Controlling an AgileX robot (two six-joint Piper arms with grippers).
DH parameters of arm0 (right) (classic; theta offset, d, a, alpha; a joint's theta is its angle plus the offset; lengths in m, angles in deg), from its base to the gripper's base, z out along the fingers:
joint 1: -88.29 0.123 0 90
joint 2: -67.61 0 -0.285 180
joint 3: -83.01 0 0.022 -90
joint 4: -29.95 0.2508 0 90
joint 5: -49.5 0 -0.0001 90
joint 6: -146.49 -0.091 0 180
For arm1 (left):
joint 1: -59 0.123 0 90
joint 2: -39.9 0 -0.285 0
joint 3: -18.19 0 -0.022 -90
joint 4: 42.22 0.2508 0 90
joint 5: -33.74 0 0.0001 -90
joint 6: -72.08 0.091 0 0
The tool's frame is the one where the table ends.
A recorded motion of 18 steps. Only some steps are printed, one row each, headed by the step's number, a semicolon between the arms.
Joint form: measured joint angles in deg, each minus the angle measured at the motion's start. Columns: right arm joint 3, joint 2, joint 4, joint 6, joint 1, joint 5; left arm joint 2, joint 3, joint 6, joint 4, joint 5, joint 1.
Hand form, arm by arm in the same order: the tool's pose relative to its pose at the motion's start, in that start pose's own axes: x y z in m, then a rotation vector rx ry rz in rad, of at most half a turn. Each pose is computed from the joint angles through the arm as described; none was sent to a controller.
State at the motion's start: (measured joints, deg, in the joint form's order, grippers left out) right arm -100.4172 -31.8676 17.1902 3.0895 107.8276 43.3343; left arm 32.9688 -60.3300 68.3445 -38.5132 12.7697 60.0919
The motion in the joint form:
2: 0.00 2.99 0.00 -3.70 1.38 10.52; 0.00 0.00 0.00 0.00 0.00 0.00
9: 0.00 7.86 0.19 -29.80 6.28 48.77; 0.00 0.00 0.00 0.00 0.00 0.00
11: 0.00 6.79 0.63 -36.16 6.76 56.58; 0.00 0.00 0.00 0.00 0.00 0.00
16: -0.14 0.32 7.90 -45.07 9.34 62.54; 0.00 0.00 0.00 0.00 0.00 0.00
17: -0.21 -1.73 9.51 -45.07 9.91 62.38; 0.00 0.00 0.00 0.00 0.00 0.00
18: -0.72 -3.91 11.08 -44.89 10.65 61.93; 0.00 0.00 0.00 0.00 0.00 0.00
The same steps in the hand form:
2: -0.0067 0.0009 -0.0155 -0.0824 0.0979 0.0628; 0.0000 0.0000 0.0000 0.0000 0.0000 0.0000
9: -0.0037 0.0291 -0.0628 -0.3284 0.6226 0.4735; 0.0000 0.0000 0.0000 0.0000 0.0000 0.0000
11: 0.0052 0.0409 -0.0669 -0.3568 0.7853 0.5627; 0.0000 0.0000 0.0000 0.0000 0.0000 0.0000
16: 0.0144 0.0902 -0.0521 -0.4674 1.0000 0.7518; 0.0000 0.0000 0.0000 0.0000 0.0000 0.0000
17: 0.0172 0.1035 -0.0457 -0.5009 1.0258 0.7629; 0.0000 0.0000 0.0000 0.0000 0.0000 0.0000
18: 0.0181 0.1166 -0.0384 -0.5338 1.0398 0.7719; 0.0000 0.0000 0.0000 0.0000 0.0000 0.0000

